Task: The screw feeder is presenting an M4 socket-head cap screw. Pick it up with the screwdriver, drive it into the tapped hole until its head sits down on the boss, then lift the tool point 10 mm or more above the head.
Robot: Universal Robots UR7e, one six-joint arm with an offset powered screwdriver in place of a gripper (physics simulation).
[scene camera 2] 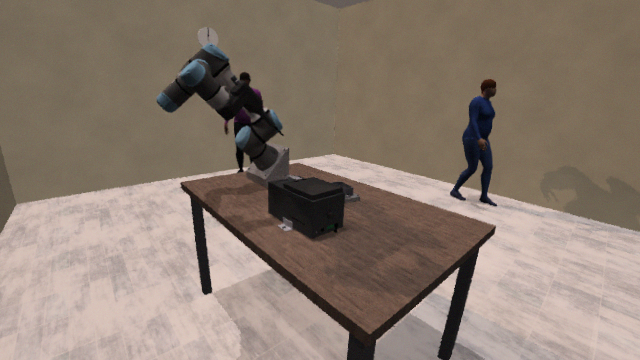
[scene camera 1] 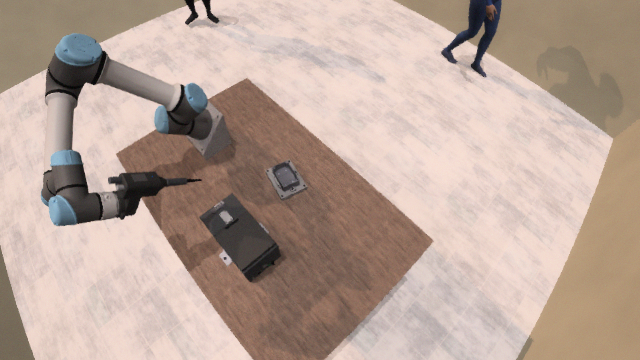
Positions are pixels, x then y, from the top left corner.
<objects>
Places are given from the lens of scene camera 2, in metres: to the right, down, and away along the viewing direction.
black screw feeder [scene camera 2: 280, 205]: -0.15, 0.10, 1.09
</objects>
